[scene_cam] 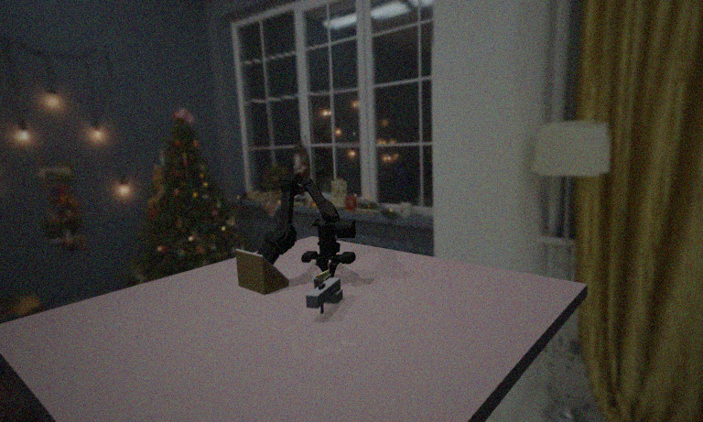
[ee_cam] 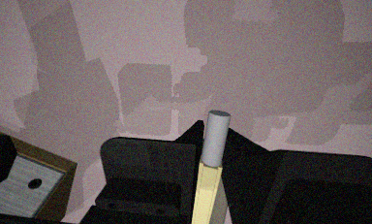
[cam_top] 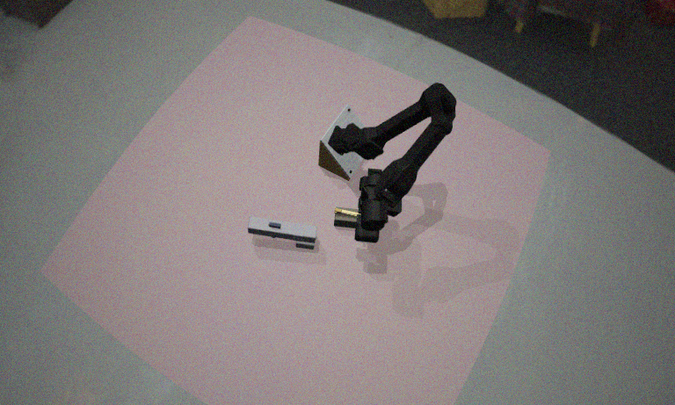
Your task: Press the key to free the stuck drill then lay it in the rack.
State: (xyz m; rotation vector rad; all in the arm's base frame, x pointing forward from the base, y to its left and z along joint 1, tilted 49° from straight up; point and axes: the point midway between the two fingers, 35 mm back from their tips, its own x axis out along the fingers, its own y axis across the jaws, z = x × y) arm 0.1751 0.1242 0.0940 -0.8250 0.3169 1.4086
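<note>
Now: gripper tip 40 mm to the left of the drill, 40 mm below it and 10 mm short of it. The rest, counted from my gripper tip: key: 210 mm to the right, 140 mm ahead, 40 mm above; then grey holder block: 190 mm to the right, 130 mm ahead, 40 mm above.
</note>
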